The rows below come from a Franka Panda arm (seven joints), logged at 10 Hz.
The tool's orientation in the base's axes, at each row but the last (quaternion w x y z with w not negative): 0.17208 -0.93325 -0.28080 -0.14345; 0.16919 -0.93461 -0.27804 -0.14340; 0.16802 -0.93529 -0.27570 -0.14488; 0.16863 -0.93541 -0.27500 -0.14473; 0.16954 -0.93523 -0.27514 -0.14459; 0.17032 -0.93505 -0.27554 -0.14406; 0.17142 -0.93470 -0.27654 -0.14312; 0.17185 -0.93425 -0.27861 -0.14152; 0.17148 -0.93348 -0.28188 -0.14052
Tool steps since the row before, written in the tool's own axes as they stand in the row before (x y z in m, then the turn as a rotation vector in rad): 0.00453 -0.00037 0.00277 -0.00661 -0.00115 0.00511; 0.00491 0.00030 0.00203 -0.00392 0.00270 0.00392; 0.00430 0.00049 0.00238 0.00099 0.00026 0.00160; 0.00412 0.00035 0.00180 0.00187 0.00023 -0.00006; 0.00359 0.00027 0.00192 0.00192 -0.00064 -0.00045; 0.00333 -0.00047 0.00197 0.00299 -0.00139 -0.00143; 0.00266 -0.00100 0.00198 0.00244 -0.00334 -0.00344; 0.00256 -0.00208 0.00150 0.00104 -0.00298 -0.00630; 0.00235 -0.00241 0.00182 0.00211 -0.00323 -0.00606
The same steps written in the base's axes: 0.00389 0.00355 -0.00075 -0.00508 -0.00018 -0.00673; 0.00447 0.00288 -0.00012 -0.00094 -0.00242 -0.00559; 0.00417 0.00256 -0.00070 0.00123 0.00089 -0.00114; 0.00384 0.00235 -0.00021 0.00163 0.00066 0.00068; 0.00339 0.00222 -0.00049 0.00111 0.00122 0.00126; 0.00277 0.00271 -0.00045 0.00138 0.00192 0.00271; 0.00192 0.00282 -0.00058 -0.00052 0.00240 0.00479; 0.00113 0.00344 0.00007 -0.00192 0.00031 0.00677; 0.00080 0.00374 -0.00022 -0.00117 0.00112 0.00700
